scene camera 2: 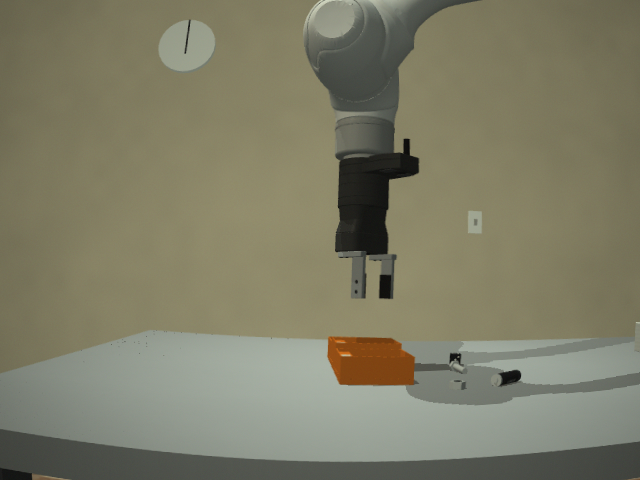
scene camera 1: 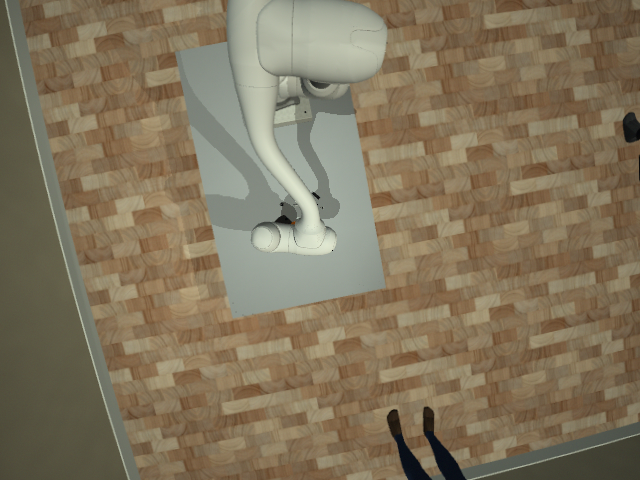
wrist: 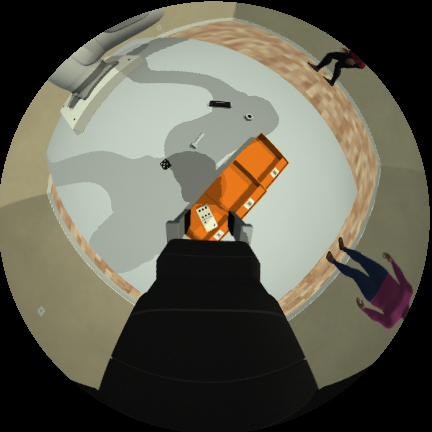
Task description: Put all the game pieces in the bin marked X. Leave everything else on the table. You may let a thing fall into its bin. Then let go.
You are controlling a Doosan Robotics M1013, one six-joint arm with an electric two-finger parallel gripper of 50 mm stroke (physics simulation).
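Frame: origin at the arm's base, x left, y down, z back, level; millimetres.
Seen in the pictures: gripper, fingertip midpoint: (scene camera 2: 372, 298) (wrist: 208, 217).
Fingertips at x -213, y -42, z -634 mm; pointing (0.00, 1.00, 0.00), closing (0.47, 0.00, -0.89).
A point is followed by its place in that frame.
My gripper (scene camera 2: 372, 298) {y -42, x -213, z -634 mm} (wrist: 208, 217) {y -42, x -213, z -634 mm} is open and empty, high above the near end of an orange row of three bins (scene camera 2: 376, 369) {y 35, x -36, z -683 mm} (wrist: 246, 172) {y 26, x -118, z -659 mm}. A white domino with black dots (wrist: 206, 217) {y 35, x -232, z -640 mm} lies tilted across the end bin between the fingertips in the wrist view; the tag on that bin is too small to read surely. A black die with white dots (scene camera 2: 454, 357) {y 42, x -174, z -516 mm} (wrist: 165, 164) {y 37, x -181, z -516 mm} sits on the table beside the bins. In scene camera 1, the arm hides the gripper and most of the bins.
A pale bolt (scene camera 2: 458, 367) {y 46, x -101, z -546 mm} (wrist: 197, 141) {y 44, x -109, z -546 mm}, a small nut (scene camera 2: 457, 384) {y 47, x 16, z -607 mm} (wrist: 249, 117) {y 44, x 5, z -606 mm} and a black battery-like cylinder (scene camera 2: 506, 377) {y 43, x 12, z -541 mm} (wrist: 220, 104) {y 42, x -4, z -537 mm} lie on the table (scene camera 1: 310, 279) {y 53, x -184, z -931 mm} on the robot-base side of the bins. Two people stand beyond the table in the wrist view.
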